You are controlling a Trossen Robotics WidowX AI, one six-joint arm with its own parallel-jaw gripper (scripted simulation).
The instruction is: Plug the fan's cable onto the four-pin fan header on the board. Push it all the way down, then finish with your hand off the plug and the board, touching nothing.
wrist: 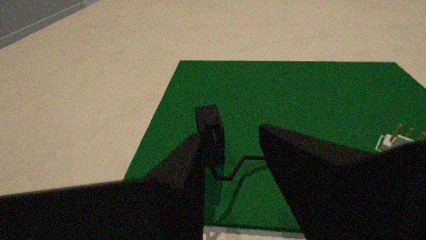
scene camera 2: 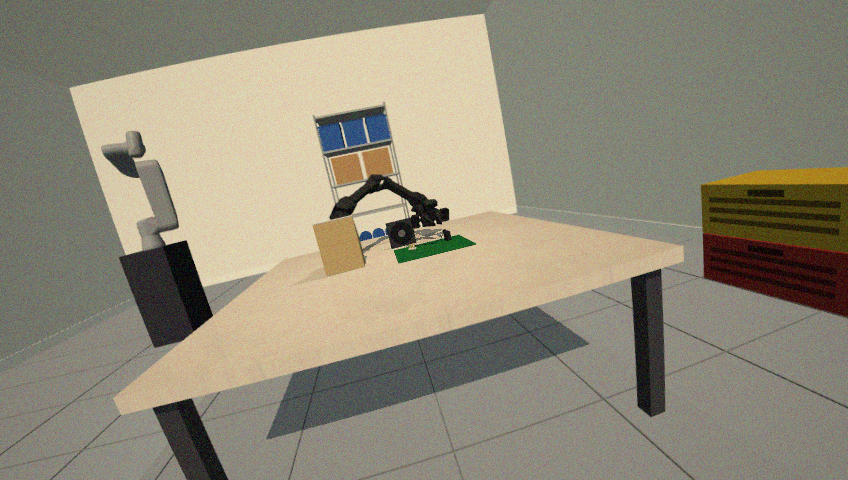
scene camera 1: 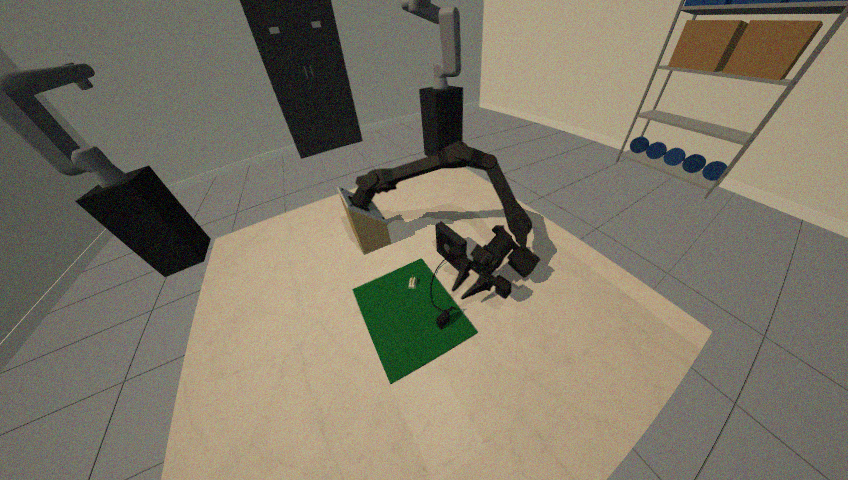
same spot on green board: (wrist: 352,103) = (scene camera 1: 394,296)
